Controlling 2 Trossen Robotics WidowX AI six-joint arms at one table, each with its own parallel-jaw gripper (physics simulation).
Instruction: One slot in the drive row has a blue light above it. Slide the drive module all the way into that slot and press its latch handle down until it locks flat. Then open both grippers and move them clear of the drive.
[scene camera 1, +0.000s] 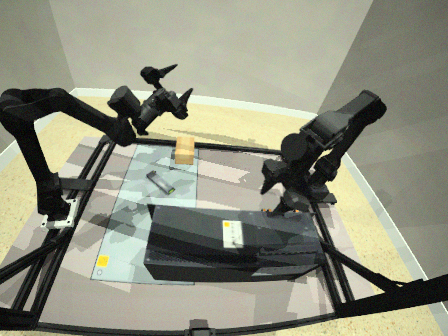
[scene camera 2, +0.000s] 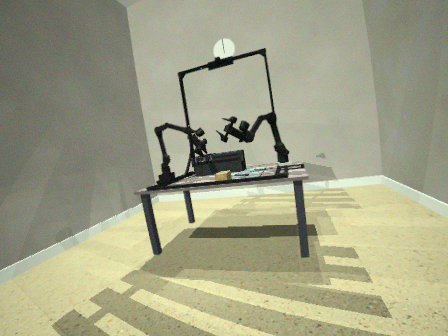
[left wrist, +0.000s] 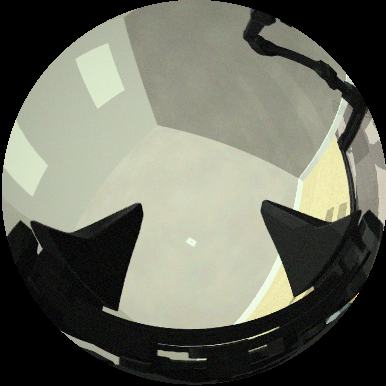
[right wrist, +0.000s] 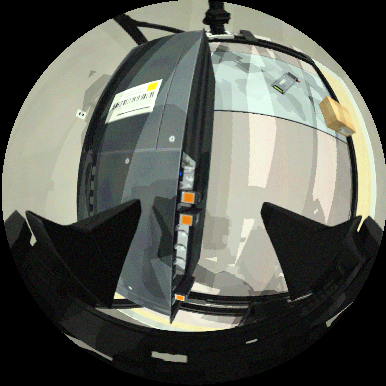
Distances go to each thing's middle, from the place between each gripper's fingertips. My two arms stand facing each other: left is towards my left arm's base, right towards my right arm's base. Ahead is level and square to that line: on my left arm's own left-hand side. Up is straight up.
The tan cardboard box (right wrist: 336, 117) lies 410 mm ahead of my right hand, 190 mm to the left of it and 150 mm below it.
The tan cardboard box lies 35 cm below my left hand, 6 cm ahead of it and 2 cm to the right of it.
